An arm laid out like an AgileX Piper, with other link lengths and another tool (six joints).
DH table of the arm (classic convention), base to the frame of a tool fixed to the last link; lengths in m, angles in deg. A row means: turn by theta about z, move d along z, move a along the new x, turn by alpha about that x. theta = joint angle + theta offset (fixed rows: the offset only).
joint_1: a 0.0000; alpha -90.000; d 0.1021; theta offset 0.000
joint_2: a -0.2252; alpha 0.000; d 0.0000; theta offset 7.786
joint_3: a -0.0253; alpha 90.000; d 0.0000; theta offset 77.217
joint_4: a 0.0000; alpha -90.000; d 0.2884; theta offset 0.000
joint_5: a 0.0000; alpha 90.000; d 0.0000; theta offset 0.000
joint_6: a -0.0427; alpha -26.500; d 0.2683; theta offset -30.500
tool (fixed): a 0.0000; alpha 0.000; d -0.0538; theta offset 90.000
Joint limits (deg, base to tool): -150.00..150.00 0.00..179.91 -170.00..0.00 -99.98..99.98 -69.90..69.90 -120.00..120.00
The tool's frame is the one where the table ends.
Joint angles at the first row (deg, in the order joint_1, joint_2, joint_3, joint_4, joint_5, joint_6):
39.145, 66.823, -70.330, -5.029, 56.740, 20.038
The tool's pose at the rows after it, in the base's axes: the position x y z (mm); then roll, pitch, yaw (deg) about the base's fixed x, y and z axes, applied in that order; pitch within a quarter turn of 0, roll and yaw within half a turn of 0:
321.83 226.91 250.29 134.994 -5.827 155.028
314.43 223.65 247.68 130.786 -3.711 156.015
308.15 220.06 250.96 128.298 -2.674 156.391
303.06 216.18 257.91 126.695 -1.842 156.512
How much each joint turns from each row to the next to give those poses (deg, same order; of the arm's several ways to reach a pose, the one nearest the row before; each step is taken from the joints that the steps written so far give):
-0.002, -6.785, 9.792, 0.002, -8.585, -0.337
0.002, -5.164, 7.239, 0.063, -6.800, -0.063
0.000, -3.355, 3.316, 0.220, -2.655, 0.001
0.000, -2.458, 1.354, -0.001, -0.704, 0.000

